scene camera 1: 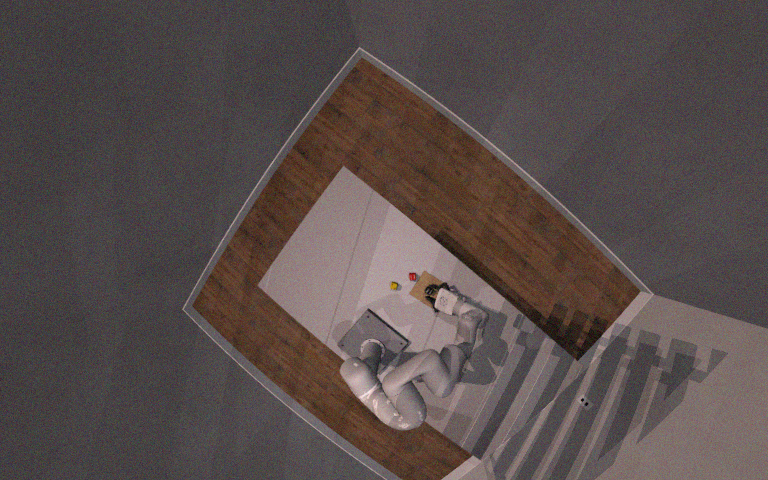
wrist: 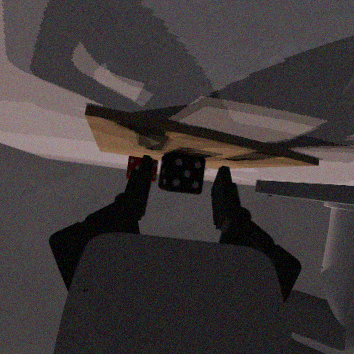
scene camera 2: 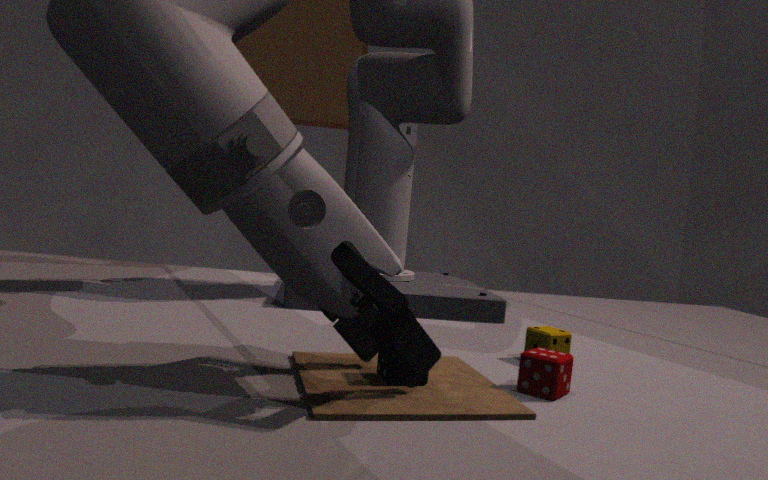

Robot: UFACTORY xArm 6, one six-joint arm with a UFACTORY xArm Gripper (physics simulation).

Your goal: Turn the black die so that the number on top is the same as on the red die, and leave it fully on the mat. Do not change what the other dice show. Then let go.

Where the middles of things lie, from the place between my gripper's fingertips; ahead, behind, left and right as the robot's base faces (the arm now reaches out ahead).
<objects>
Right now my hand is right at the black die [wrist: 179, 172]. Also, from my hand: tan mat [scene camera 2: 337, 386] 2 cm below.
</objects>
